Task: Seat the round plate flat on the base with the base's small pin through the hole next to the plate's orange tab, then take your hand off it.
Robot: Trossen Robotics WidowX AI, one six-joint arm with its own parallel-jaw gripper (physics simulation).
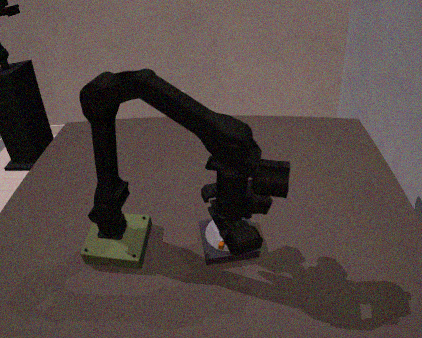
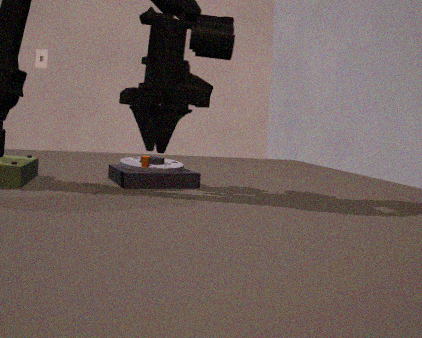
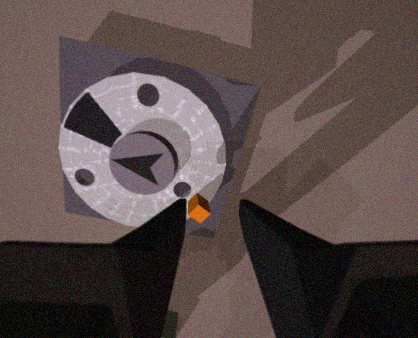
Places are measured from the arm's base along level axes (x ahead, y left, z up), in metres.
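Pixels of known places: gripper, between the fingertips: (image 1: 227,242) (image 2: 155,152) (image 3: 213,206); arm's base, origin of its link: (image 1: 112,229).
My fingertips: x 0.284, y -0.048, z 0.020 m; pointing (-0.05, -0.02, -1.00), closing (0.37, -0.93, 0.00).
For each thing: its middle in the pictures, then the offset to it from my fingertips. "spot": a spot on its surface instead. Level surfaces: height alone.
- round pale plate, middle of its body: (image 3: 144,165) (image 2: 152,159) (image 1: 228,231) 0.002 m ahead, 0.048 m left, 0.016 m down
- square dark base, middle of its body: (image 3: 150,155) (image 2: 152,170) (image 1: 228,236) 0.002 m ahead, 0.048 m left, 0.034 m down
- base's central hub, a spot on its surface: (image 3: 125,177) spot: 0.009 m back, 0.055 m left, 0.012 m down
- orange tab, middle of its body: (image 3: 198,207) (image 2: 145,161) (image 1: 221,245) 0.014 m back, 0.004 m left, 0.016 m down
- small dark hole, a spot on its surface: (image 3: 182,189) spot: 0.013 m back, 0.018 m left, 0.031 m down
- table, height of its surface: 0.055 m down
The round pale plate (image 1: 212,232) (image 2: 131,161) (image 3: 200,120) lies about level on the square dark base (image 1: 208,255) (image 2: 160,180) (image 3: 75,55). The base's central hub (image 2: 157,160) (image 3: 125,177), marked with a dark arrow, stands in the plate's middle opening. The orange tab (image 1: 221,245) (image 2: 145,161) (image 3: 199,209) is at the plate's edge, with a small dark hole (image 3: 182,189) next to it. I cannot make out the pin in that hole. My gripper (image 2: 155,150) (image 3: 213,206) is partly open and empty, its fingertips a little above the plate near the tab.
A green block (image 1: 110,254) (image 2: 19,173) with small dark holes is under the arm's foot, left of the dark base. A dark pedestal (image 1: 25,112) stands beyond the table's left edge. The arm's shadow falls across the table (image 1: 300,190) to the right.
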